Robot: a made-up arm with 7 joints.
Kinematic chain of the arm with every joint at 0, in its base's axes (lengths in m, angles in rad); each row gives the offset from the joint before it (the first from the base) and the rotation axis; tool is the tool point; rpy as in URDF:
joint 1: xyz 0.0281 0.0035 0.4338 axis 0 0.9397 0.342
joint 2: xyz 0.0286 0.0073 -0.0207 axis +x
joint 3: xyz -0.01 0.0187 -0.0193 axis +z
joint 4: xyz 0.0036 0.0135 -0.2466 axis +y
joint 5: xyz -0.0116 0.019 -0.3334 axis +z
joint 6: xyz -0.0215 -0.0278 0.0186 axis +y
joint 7: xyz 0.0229 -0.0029 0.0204 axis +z
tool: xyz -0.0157 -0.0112 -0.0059 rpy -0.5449 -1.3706 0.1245
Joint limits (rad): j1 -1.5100..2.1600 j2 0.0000..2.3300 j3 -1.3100..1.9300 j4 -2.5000..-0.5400 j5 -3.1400..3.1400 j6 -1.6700..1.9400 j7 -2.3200..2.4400
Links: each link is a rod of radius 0.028 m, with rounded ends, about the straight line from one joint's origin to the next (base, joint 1, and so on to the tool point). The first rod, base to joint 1, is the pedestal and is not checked.
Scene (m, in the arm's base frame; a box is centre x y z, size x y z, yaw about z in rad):
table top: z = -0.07
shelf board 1: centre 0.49 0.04 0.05 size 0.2 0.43 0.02 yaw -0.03
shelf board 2: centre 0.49 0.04 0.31 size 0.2 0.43 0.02 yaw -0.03
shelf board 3: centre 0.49 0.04 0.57 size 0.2 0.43 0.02 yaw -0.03
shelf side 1: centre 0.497 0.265 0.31 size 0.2 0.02 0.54 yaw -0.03
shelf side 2: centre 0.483 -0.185 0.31 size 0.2 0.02 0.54 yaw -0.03
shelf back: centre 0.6 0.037 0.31 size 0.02 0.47 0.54 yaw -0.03
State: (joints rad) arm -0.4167 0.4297 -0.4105 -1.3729 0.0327 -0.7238 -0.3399
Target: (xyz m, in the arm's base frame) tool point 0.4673 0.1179 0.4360
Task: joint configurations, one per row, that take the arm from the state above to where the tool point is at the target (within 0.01 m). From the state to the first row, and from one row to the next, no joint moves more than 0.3 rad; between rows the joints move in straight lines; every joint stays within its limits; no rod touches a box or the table.
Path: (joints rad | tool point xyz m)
1: -0.1202 0.6244 -0.3332 -1.5000 -0.0346 -0.8054 -0.2126 | 0.3706 0.1211 0.1338
2: 0.1763 0.8191 -0.2560 -1.6270 -0.1018 -0.8870 -0.0853 | 0.2822 0.1988 0.1192
3: 0.4728 1.0138 -0.1787 -1.7541 -0.1691 -0.9687 0.0420 | 0.1996 0.2488 0.1312
4: 0.7694 1.2085 -0.1014 -1.8812 -0.2364 -1.0503 0.1694 | 0.1339 0.2724 0.1570
5: 1.0659 1.4032 -0.0242 -2.0082 -0.3036 -1.1319 0.2967 | 0.0869 0.2734 0.1832
6: 0.7724 1.2225 0.0662 -2.0941 -0.2013 -1.0094 0.1330 | 0.1785 0.2345 0.2158
7: 0.4789 1.0419 0.1566 -2.1799 -0.0989 -0.8868 -0.0306 | 0.2467 0.1938 0.2786
8: 0.1854 0.8613 0.2470 -2.2657 0.0035 -0.7643 -0.1942 | 0.2815 0.1556 0.3576
9: -0.1081 0.6806 0.3374 -2.3515 0.1059 -0.6418 -0.3579 | 0.2821 0.1235 0.4360
10: -0.2940 0.7057 0.1974 -2.0971 0.0814 -0.6644 -0.3569 | 0.3501 0.1263 0.4328
11: -0.4800 0.7307 0.0575 -1.8427 0.0569 -0.6870 -0.3559 | 0.4127 0.1223 0.4322
12: -0.6660 0.7557 -0.0824 -1.5884 0.0325 -0.7096 -0.3549 | 0.4673 0.1179 0.4360

